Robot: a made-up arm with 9 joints.
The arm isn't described. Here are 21 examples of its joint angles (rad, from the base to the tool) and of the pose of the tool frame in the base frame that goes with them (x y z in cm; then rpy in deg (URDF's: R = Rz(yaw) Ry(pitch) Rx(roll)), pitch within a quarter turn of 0, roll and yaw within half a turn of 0).
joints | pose
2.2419 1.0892 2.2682 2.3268 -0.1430 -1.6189 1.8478 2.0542 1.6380 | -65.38 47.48 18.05 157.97 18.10 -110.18
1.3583 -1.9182 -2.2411 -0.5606 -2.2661 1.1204 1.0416 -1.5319 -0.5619 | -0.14 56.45 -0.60 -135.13 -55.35 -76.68
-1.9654 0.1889 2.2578 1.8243 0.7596 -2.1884 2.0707 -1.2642 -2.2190 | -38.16 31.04 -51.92 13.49 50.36 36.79
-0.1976 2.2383 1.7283 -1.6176 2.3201 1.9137 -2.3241 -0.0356 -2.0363 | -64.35 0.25 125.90 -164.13 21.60 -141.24
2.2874 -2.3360 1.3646 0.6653 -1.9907 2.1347 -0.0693 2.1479 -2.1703 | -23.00 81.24 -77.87 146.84 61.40 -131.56
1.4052 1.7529 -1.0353 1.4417 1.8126 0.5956 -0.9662 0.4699 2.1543 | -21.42 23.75 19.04 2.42 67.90 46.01
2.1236 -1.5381 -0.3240 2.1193 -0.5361 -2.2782 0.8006 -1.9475 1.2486 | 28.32 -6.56 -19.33 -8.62 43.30 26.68
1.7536 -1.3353 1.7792 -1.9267 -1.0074 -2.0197 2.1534 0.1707 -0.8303 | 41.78 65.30 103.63 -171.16 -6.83 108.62
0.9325 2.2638 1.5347 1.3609 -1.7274 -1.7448 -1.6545 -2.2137 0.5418 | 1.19 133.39 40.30 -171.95 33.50 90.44
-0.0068 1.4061 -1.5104 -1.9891 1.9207 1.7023 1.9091 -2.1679 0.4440 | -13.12 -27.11 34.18 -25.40 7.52 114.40
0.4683 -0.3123 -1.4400 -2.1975 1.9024 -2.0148 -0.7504 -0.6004 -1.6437 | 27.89 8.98 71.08 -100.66 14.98 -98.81
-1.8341 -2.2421 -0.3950 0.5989 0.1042 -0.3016 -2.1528 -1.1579 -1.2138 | 36.72 -23.14 -25.62 57.35 -20.76 1.24
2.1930 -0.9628 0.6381 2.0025 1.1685 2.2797 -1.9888 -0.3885 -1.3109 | 10.55 81.55 18.36 123.34 -51.56 -67.31
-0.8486 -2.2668 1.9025 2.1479 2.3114 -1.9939 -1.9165 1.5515 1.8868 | 68.71 -71.83 21.07 44.20 33.32 95.85
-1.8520 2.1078 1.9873 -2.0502 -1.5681 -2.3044 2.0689 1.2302 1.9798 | -58.77 -32.04 -83.63 -122.58 -14.25 111.85
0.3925 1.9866 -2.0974 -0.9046 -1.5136 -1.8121 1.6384 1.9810 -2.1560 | -37.50 29.73 19.82 69.36 -42.62 -24.09
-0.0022 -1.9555 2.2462 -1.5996 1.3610 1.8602 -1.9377 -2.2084 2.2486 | 16.41 -1.58 -1.78 -137.42 37.05 -41.98
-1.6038 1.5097 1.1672 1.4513 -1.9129 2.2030 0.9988 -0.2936 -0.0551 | -84.49 2.04 20.72 -49.16 13.64 117.94
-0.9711 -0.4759 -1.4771 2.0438 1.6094 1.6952 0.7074 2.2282 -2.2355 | 0.39 -39.92 75.05 -16.84 -68.30 167.18
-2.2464 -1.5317 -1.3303 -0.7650 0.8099 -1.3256 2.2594 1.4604 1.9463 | 2.81 -12.44 -36.67 -139.01 -2.78 -146.27
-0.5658 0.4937 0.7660 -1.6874 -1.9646 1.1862 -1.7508 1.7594 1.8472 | -52.56 -92.71 -0.33 -29.35 -2.59 -115.41
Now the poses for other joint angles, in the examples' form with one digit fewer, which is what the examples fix.
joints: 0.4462 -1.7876 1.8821 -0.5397 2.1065 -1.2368 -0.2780 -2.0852 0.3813
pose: 75.3 65.1 67.9 167.7 21.3 49.2
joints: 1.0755 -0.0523 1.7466 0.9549 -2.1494 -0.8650 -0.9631 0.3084 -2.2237
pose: -13.4 -8.7 5.9 129.3 -2.2 -49.9
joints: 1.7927 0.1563 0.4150 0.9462 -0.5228 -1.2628 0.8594 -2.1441 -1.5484
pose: -19.1 -20.1 -9.0 -133.8 74.0 23.0
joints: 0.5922 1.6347 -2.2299 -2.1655 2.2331 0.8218 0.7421 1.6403 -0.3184
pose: 17.7 18.4 55.5 -129.2 -18.9 -12.2
